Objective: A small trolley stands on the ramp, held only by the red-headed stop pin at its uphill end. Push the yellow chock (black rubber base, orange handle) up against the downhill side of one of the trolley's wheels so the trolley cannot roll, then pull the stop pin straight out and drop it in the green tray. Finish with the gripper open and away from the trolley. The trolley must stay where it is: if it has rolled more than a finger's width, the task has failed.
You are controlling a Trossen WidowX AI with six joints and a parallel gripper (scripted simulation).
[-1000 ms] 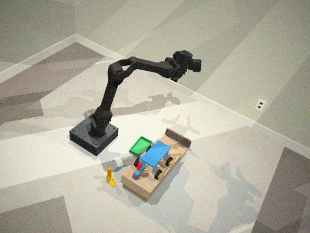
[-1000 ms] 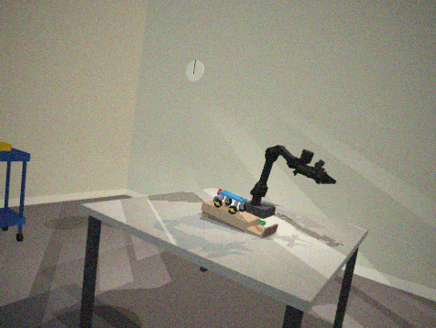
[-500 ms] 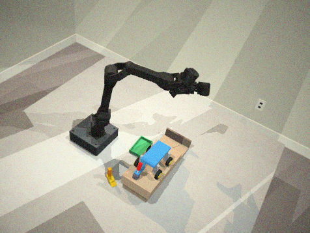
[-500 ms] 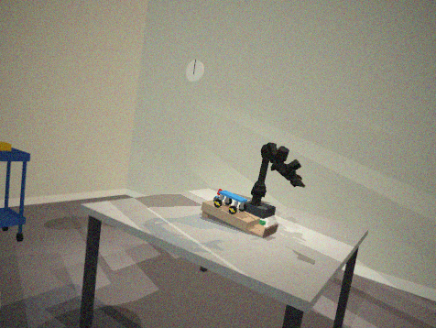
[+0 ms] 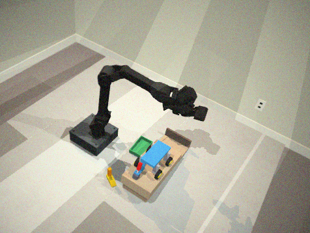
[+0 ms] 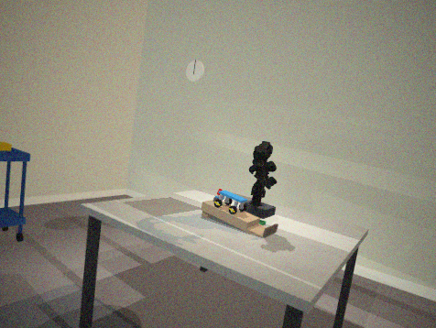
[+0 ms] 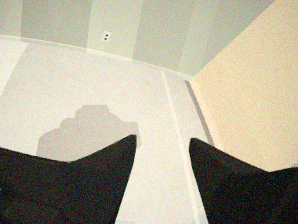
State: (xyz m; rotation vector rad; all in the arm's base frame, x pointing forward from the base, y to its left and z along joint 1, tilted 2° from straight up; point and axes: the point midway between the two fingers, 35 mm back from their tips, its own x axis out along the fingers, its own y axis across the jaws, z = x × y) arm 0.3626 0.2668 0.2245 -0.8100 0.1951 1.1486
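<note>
The red-headed stop pin lies 5 cm behind my gripper tip, 36 cm to the right of it and 13 cm below it. Round my gripper tip: blue-topped trolley (5 cm behind, 25 cm to the right, 15 cm below); then ramp (5 cm behind, 25 cm to the right, 22 cm below); then raised stop board (8 cm behind, 1 cm to the left, 23 cm below).
</note>
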